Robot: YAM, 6 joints.
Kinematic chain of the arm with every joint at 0, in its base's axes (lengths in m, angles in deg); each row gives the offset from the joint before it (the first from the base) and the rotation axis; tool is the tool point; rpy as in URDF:
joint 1: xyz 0 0 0.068 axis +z
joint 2: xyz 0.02 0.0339 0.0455 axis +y
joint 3: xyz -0.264 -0.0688 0 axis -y
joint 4: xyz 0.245 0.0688 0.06 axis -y
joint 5: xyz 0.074 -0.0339 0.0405 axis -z
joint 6: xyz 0.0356 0 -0.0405 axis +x
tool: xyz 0 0 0 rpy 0 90 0
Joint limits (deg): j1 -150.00..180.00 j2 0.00..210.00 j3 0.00..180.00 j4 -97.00..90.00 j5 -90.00..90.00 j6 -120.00..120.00
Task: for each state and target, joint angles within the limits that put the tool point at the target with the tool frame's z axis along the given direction. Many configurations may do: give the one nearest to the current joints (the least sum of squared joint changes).
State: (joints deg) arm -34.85 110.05 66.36 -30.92 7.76 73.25
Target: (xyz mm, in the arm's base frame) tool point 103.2 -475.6 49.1 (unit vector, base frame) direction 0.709 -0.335 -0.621
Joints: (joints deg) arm -80.46 140.60 90.39 -3.99 -40.05 73.25
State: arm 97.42 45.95 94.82 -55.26 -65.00 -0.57
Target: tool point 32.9 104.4 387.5 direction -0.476 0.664 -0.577
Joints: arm 58.32 52.05 75.15 -84.46 -48.91 -0.57
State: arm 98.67 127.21 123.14 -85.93 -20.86 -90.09
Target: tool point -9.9 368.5 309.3 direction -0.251 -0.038 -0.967
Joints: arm 90.15 114.29 115.12 -93.04 -14.55 -90.09
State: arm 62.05 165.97 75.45 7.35 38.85 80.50
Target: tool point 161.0 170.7 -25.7 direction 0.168 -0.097 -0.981
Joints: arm 48.33 125.36 34.76 2.90 10.95 80.50
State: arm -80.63 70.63 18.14 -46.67 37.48 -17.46
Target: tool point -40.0 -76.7 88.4 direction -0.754 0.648 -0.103
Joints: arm -97.50 114.31 20.75 -75.72 56.36 -17.46
